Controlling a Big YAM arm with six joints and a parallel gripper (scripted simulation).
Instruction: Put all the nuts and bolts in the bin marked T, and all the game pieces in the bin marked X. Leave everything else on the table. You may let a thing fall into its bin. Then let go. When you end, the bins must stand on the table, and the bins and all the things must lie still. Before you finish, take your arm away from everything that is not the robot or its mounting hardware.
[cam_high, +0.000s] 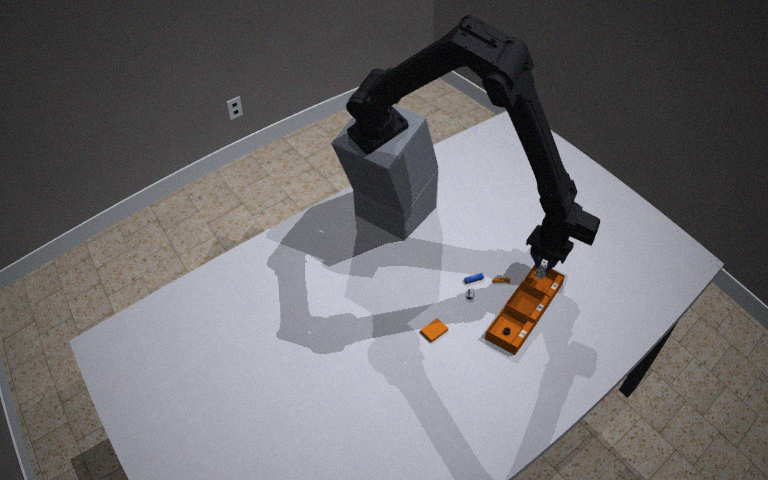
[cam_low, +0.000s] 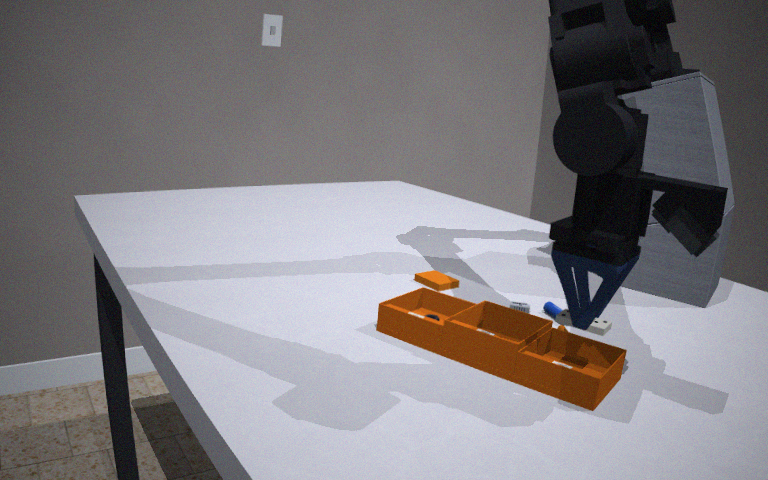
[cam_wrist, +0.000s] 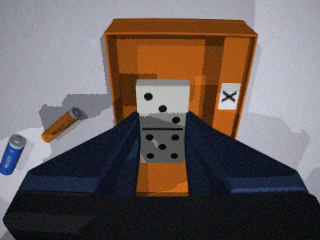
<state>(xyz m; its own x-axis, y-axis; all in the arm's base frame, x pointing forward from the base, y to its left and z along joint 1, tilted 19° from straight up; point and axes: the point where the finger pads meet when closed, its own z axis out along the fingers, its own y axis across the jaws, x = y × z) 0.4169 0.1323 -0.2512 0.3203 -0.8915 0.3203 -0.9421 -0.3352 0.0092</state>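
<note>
My gripper is now 8 cm to the left of the orange three-part bin row, 5 cm above it and 4 cm short of it. From my hand the other things lie so: blue battery 12 cm to the right, 11 cm behind, 6 cm below; small orange stick 7 cm to the right, 7 cm behind, 6 cm below; white domino right at my hand.
</note>
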